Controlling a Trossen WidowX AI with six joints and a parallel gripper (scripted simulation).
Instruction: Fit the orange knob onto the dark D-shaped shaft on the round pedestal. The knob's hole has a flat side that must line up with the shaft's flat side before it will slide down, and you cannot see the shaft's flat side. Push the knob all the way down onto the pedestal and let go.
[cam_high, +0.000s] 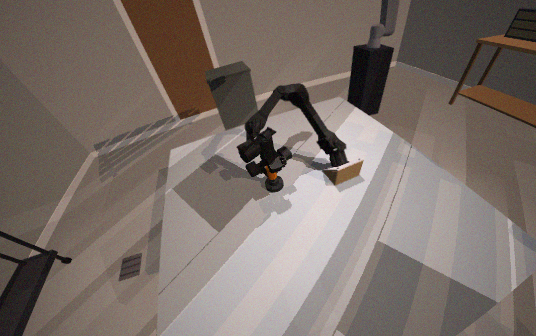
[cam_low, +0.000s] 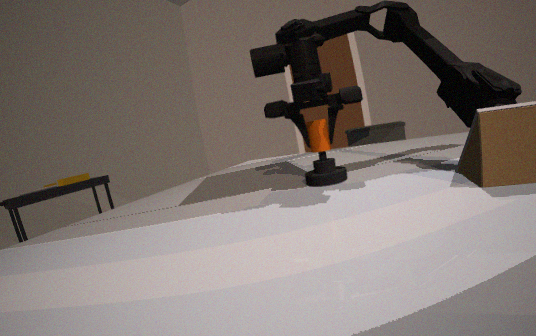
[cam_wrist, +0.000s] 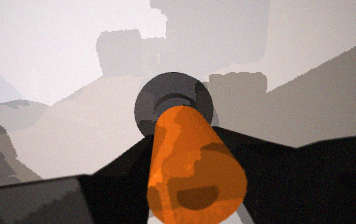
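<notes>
The orange knob lies 2 cm above my gripper tip. The rest, counted from my gripper tip: round pedestal: 4 cm below.
</notes>
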